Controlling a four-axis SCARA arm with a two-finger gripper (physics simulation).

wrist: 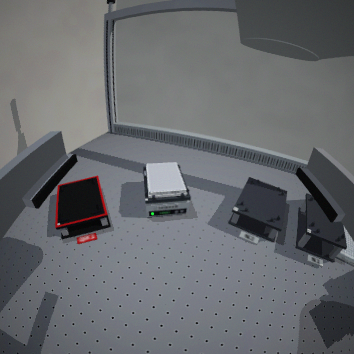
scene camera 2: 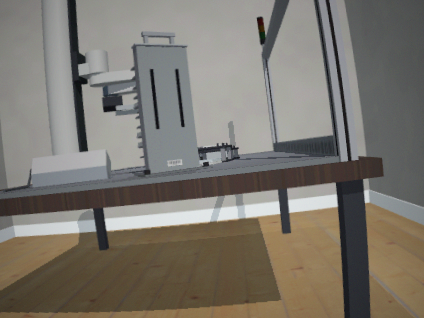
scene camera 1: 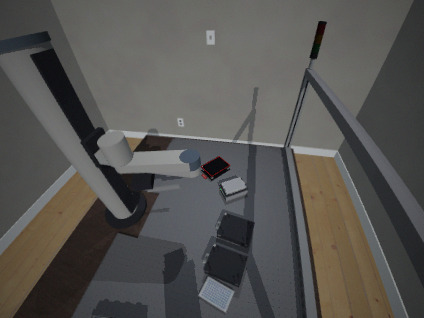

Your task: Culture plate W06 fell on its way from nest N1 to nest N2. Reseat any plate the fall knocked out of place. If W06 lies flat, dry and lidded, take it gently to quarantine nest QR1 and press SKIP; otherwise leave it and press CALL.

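Frame: origin at the arm's base, x right, y back, z down, level; metres.
Where they show: gripper, between the fingertips: (wrist: 191,148); arm's base, origin of its link: (scene camera 1: 126,209).
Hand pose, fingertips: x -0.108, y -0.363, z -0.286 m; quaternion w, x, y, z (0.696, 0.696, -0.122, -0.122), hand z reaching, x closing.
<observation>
Things, the pixels of their top centre, and the offset from my fingertips. "pt": a spot on its surface instead.
- white gridded plate, centre of its top: (wrist: 349,240) (scene camera 1: 216,293) dz +0.257, dx +0.414, dy -0.251 m
- nest N1, centre of its top: (wrist: 327,214) (scene camera 2: 206,144) (scene camera 1: 225,262) dz +0.205, dx +0.298, dy -0.272 m
- Nest N2, centre of its top: (wrist: 264,195) (scene camera 2: 216,147) (scene camera 1: 236,226) dz +0.217, dx +0.120, dy -0.296 m
- Red-rimmed quarantine nest QR1, centre of its top: (wrist: 77,195) (scene camera 1: 215,165) dz +0.227, dx -0.297, dy -0.113 m
- shaker, a spot on its surface: (wrist: 167,206) pt dz +0.241, dx -0.094, dy -0.192 m
- white plate, centre of its top: (wrist: 163,174) (scene camera 1: 233,184) dz +0.204, dx -0.132, dy -0.254 m
- sloped white box, centre of its top: (scene camera 2: 70,153) dz +0.189, dx +0.631, dy +0.099 m
A white gridded plate (scene camera 1: 216,294) (wrist: 349,246) lies on the table beside nest N1 (scene camera 1: 226,263) (wrist: 324,220); its label cannot be read, and I cannot tell whether it is lidded or dry. It looks flat in scene camera 1 and is cut off at the right edge of the wrist view. Nest N2 (scene camera 1: 235,229) (wrist: 261,201) stands beside N1, its top bare. Red-rimmed quarantine nest QR1 (scene camera 1: 215,166) (wrist: 81,201) holds no plate. My gripper (wrist: 191,148) is open and empty, raised above the table; in scene camera 2 it is partly hidden. SKIP and CALL do not show legibly.
A shaker (scene camera 1: 234,194) (wrist: 167,206) with a white plate (scene camera 1: 233,185) (wrist: 165,178) stands between QR1 and N2. A tall grey stacker (scene camera 2: 167,110) and a sloped white box (scene camera 2: 70,167) stand near the table's front. A frame (scene camera 1: 350,122) and light tower (scene camera 1: 318,40) (scene camera 2: 261,30) rise along one side.
</observation>
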